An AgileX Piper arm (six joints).
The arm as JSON. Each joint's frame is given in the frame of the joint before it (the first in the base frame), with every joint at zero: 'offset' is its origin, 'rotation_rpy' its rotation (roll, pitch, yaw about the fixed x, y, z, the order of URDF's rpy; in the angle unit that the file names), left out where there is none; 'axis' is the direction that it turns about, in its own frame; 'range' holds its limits. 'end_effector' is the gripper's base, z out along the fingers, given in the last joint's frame.
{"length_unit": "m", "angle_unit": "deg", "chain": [
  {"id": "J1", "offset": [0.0, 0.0, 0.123], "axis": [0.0, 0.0, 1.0], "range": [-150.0, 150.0]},
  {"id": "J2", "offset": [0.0, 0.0, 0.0], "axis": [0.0, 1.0, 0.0], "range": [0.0, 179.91]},
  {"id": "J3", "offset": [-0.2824, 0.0, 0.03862], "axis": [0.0, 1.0, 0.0], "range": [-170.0, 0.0]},
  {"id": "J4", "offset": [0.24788, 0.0, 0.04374], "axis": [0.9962, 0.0, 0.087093], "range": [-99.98, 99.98]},
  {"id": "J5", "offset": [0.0, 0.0, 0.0], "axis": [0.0, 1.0, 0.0], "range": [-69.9, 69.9]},
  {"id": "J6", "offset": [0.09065, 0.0, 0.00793], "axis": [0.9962, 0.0, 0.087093], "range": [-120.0, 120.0]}
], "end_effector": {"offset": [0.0, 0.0, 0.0], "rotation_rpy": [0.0, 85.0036, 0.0]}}
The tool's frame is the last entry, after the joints.
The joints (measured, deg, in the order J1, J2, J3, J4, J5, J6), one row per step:
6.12, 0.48, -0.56, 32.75, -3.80, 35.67
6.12, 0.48, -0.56, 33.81, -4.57, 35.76
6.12, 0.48, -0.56, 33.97, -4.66, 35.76
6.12, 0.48, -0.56, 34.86, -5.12, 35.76
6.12, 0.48, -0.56, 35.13, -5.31, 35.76
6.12, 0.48, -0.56, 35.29, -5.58, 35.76
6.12, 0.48, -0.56, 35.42, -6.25, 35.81
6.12, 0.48, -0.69, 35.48, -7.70, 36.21
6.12, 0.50, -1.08, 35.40, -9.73, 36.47
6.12, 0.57, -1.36, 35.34, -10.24, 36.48
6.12, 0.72, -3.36, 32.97, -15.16, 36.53
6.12, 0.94, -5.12, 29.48, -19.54, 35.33
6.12, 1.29, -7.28, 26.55, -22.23, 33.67
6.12, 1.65, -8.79, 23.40, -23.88, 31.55
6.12, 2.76, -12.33, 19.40, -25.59, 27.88
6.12, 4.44, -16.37, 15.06, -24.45, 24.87
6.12, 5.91, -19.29, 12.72, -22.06, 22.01
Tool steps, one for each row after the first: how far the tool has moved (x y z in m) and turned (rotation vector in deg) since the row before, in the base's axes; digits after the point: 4 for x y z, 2 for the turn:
-0.0001, -0.0008, 0.0009, 1.24, -0.52, -0.31
0.0000, -0.0001, 0.0001, 0.17, -0.06, -0.04
-0.0001, -0.0005, 0.0005, 0.94, -0.28, -0.18
0.0000, -0.0002, 0.0002, 0.29, -0.13, -0.08
0.0000, -0.0003, 0.0003, 0.20, -0.20, -0.14
-0.0001, -0.0006, 0.0008, 0.27, -0.52, -0.37
-0.0004, -0.0014, 0.0026, 0.67, -1.28, -0.76
-0.0009, -0.0019, 0.0048, 0.50, -2.00, -1.12
-0.0004, -0.0005, 0.0022, 0.05, -0.63, -0.30
-0.0045, -0.0041, 0.0180, -1.34, -6.10, -3.01
-0.0051, -0.0026, 0.0160, -3.64, -5.52, -3.23
-0.0053, -0.0010, 0.0158, -3.66, -4.32, -2.54
-0.0038, 0.0004, 0.0109, -4.44, -2.78, -2.44
-0.0067, 0.0009, 0.0215, -6.25, -4.15, -3.69
-0.0038, 0.0029, 0.0203, -6.43, -1.59, -2.76
-0.0002, 0.0023, 0.0123, -4.67, 0.65, -2.00

